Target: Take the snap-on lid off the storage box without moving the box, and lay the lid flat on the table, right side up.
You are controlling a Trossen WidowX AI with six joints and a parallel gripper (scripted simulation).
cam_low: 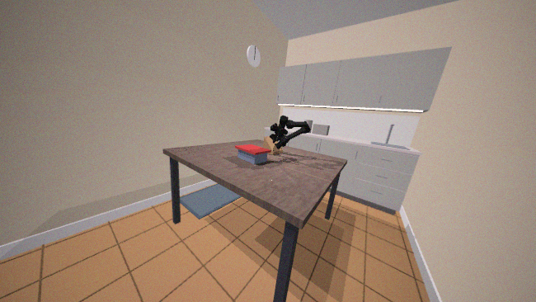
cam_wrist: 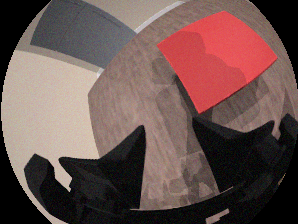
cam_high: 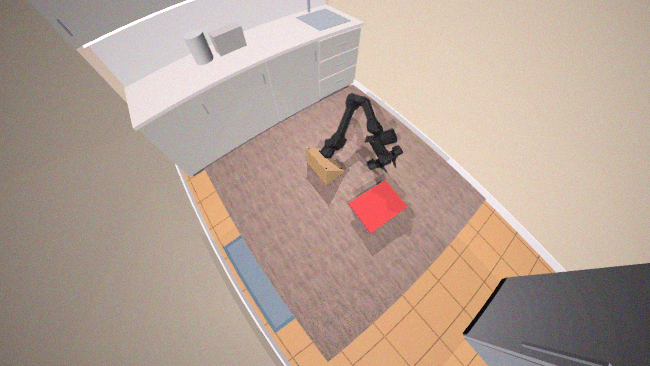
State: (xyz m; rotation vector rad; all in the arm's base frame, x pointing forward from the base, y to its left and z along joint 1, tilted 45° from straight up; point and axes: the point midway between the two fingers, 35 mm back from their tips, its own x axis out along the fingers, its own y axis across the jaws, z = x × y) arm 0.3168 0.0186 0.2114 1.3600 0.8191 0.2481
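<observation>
The red lid is 160 mm to the right of my gripper tip, 90 mm ahead of it and 80 mm below it. From my gripper tip the other things lie so: blue storage box (160 mm to the right, 120 mm below, 90 mm ahead).
</observation>
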